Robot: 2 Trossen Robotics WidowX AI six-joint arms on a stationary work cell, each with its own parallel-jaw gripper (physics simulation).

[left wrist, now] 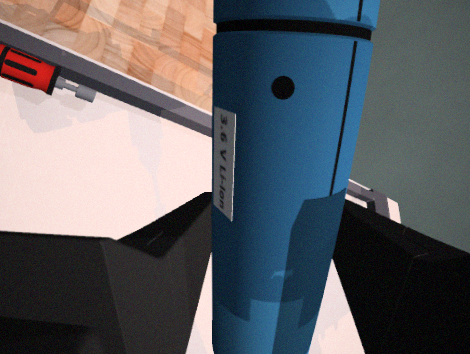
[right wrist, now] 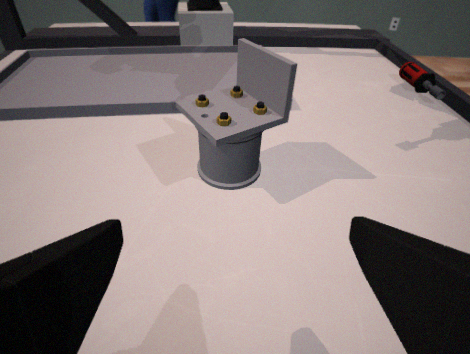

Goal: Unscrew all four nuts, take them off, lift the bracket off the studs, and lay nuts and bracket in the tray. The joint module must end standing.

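Frame: origin at the left arm's base, x down, y right, z back, level; metres.
Seen in the pictures: left gripper, between the fingertips: (left wrist: 270,205); right gripper, between the fingertips: (right wrist: 237,229); left arm's base, origin of its link: (right wrist: 204,7).
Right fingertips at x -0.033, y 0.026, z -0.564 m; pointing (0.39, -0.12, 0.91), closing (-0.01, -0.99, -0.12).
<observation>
Pixels of each thing's top centre, then the offset from my right fingertips to it. "spot": a spot on its surface instead.
- blue cordless screwdriver, a spot on its surface: (left wrist: 285,150) spot: dx -0.166, dy -0.186, dz +0.265 m
- grey joint module, centre of its top: (right wrist: 231,99) dx +0.023, dy -0.020, dz +0.154 m
- grey tray, centre of its top: (right wrist: 137,69) dx +0.082, dy +0.089, dz +0.381 m
- red-handled nut driver, centre of its top: (left wrist: 49,70) (right wrist: 426,72) dx +0.068, dy -0.346, dz +0.313 m
- pale block, centre of its top: (right wrist: 204,7) dx +0.033, dy -0.026, dz +0.564 m
My left gripper (left wrist: 270,205) is shut on a blue cordless screwdriver (left wrist: 285,150), a cylinder labelled "3.6 V Li-Ion"; its tip is out of view. My right gripper (right wrist: 237,229) is open and empty, in front of the joint module. The grey joint module (right wrist: 229,160) stands upright on the table. The grey L-shaped bracket (right wrist: 267,80) lies on top of it, its upright wall at the right rear. Four brass nuts (right wrist: 224,119) (right wrist: 260,108) (right wrist: 202,101) (right wrist: 236,92) sit on the black studs. The grey tray (right wrist: 135,108) is behind and left of the module.
A red-handled nut driver (left wrist: 30,70) (right wrist: 416,76) with a grey socket lies near the table's dark edge rail, at the right rear in the right wrist view. A pale block (right wrist: 206,27) stands beyond the tray at the back. A wooden floor (left wrist: 150,45) shows outside the rail.
</observation>
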